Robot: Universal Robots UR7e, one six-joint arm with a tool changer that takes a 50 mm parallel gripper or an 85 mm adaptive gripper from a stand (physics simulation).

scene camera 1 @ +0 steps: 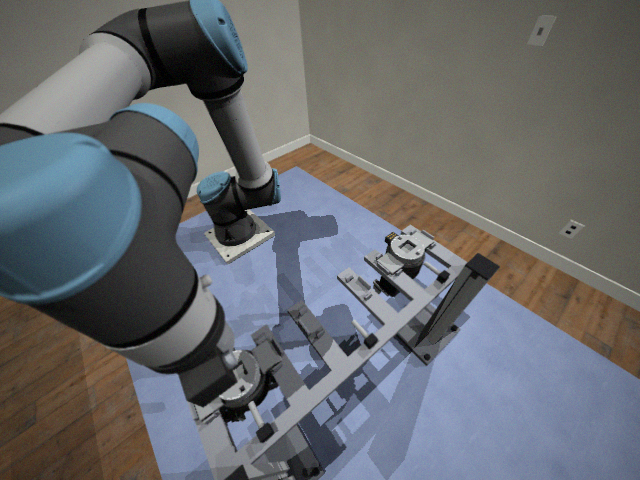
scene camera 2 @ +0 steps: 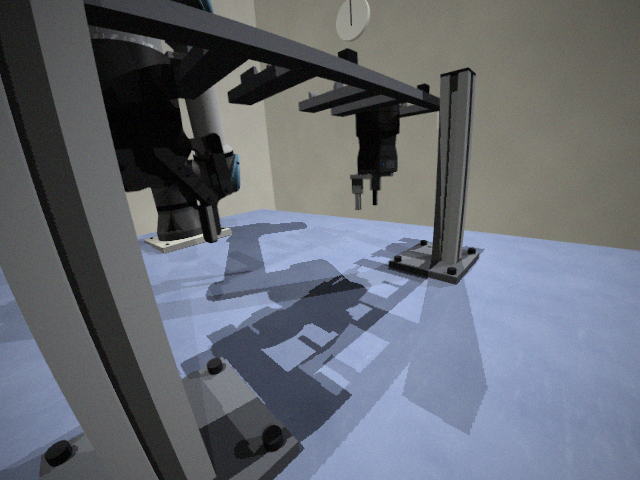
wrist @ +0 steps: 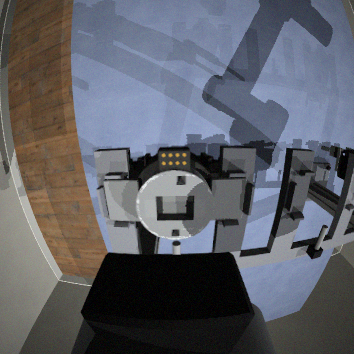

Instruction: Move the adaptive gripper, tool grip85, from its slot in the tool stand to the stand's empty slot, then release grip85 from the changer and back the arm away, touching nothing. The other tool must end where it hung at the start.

In view: a parallel gripper (scene camera 2: 376, 129), an adaptive gripper grip85 (scene camera 2: 137, 81) and a tool stand (wrist: 302, 180).
The parallel gripper is seen too in scene camera 1 (scene camera 1: 406, 252). The adaptive gripper grip85 shows as well in scene camera 1 (scene camera 1: 252, 372) and in the wrist view (wrist: 174, 194).
